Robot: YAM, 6 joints.
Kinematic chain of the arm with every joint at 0, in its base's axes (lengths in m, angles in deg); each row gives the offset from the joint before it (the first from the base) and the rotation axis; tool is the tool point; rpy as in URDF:
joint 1: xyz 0 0 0.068 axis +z
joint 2: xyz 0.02 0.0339 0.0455 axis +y
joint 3: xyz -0.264 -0.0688 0 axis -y
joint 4: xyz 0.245 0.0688 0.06 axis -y
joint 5: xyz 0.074 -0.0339 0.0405 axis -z
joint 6: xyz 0.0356 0 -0.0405 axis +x
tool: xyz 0 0 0 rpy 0 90 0
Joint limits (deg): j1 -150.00..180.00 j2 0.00..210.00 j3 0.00..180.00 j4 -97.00..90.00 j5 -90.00..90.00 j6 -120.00..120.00
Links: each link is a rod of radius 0.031 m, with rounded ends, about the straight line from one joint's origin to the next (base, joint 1, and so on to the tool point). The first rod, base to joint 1, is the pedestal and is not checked.
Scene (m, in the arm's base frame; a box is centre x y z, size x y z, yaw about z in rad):
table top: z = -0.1
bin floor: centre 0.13 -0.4 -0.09 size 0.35 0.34 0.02 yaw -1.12
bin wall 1: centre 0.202 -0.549 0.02 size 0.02 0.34 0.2 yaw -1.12
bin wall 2: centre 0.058 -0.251 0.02 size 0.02 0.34 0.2 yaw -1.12
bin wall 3: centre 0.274 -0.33 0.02 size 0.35 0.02 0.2 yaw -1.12
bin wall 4: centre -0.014 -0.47 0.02 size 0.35 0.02 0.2 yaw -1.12
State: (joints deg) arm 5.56 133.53 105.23 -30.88 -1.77 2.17
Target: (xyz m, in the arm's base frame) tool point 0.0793 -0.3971 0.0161
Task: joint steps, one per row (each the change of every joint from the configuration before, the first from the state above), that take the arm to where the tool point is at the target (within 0.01 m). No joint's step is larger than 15 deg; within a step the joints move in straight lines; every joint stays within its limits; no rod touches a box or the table.
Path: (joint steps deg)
1: -13.21 -9.89 4.30 -2.94 -1.47 6.65
2: -13.21 -9.90 4.31 -2.95 -1.46 6.64
3: -13.22 -9.89 4.30 -2.94 -1.47 6.65
4: -14.71 11.62 -11.08 0.04 3.90 -6.65
5: -14.72 11.62 -11.08 0.03 3.91 -6.64
6: -14.71 11.63 -11.08 0.04 3.90 -6.65

